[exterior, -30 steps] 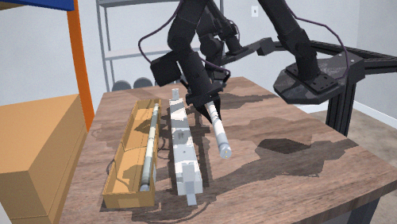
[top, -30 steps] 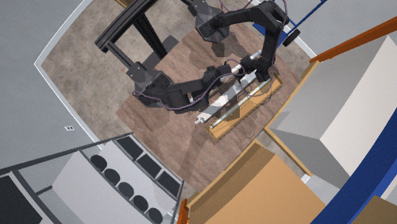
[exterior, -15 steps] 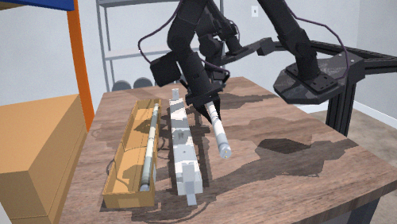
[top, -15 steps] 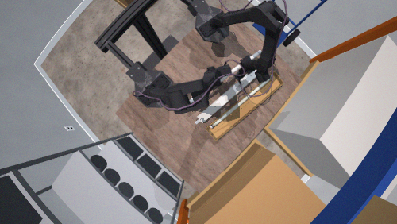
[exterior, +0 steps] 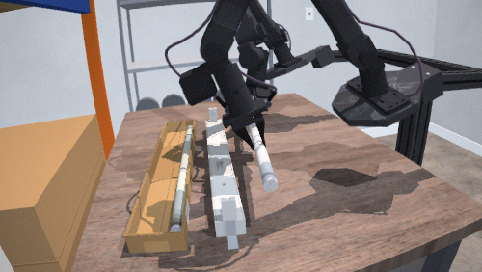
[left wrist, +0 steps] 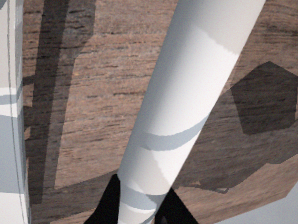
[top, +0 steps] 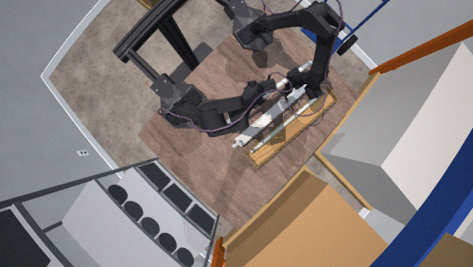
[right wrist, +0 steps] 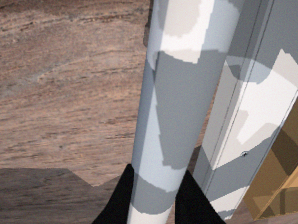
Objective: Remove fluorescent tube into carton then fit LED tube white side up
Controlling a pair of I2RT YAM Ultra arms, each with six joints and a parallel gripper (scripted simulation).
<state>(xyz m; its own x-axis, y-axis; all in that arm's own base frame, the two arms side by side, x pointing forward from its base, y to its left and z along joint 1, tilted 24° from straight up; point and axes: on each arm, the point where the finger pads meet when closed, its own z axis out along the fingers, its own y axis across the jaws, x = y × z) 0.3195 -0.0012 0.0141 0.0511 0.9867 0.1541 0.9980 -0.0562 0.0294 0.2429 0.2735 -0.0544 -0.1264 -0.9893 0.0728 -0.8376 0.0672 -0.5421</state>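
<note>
Right now my right hand is 30 mm short of the LED tube, 110 mm to the right of it and 10 mm above it. From my right hand the other things lie so: old fluorescent tube 220 mm ahead, 80 mm to the left, 100 mm below; then carton 260 mm ahead, 70 mm to the left, 90 mm below; then grey light fixture 120 mm ahead, 80 mm to the left, 60 mm below.
Now: left hand 120 mm to the left of the LED tube, 30 mm past it and 10 mm above it. The rest, counted from my left hand: old fluorescent tube (170 mm ahead, 150 mm to the right, 100 mm below); carton (200 mm ahead, 160 mm to the right, 90 mm below); grey light fixture (150 mm to the right, 70 mm ahead, 60 mm below).
</note>
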